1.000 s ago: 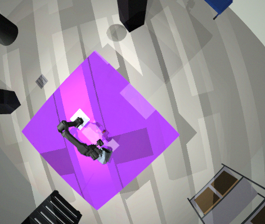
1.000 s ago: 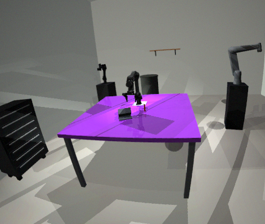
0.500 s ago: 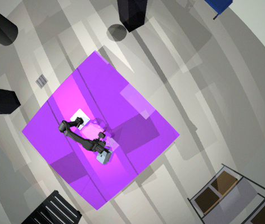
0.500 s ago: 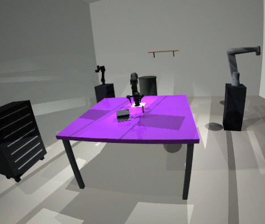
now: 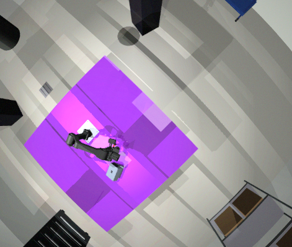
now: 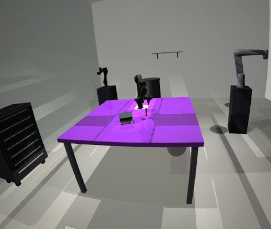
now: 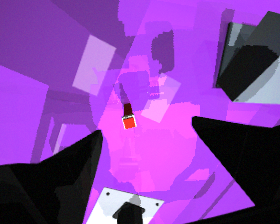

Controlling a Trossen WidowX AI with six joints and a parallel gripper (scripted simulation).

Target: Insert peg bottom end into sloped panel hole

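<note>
Now: gripper tip 50 mm above the red peg, 10 mm to the right of it and 10 mm past it. The rest, counted from my gripper tip: grey sloped panel (190 mm ahead, 140 mm to the right, 50 mm below).
</note>
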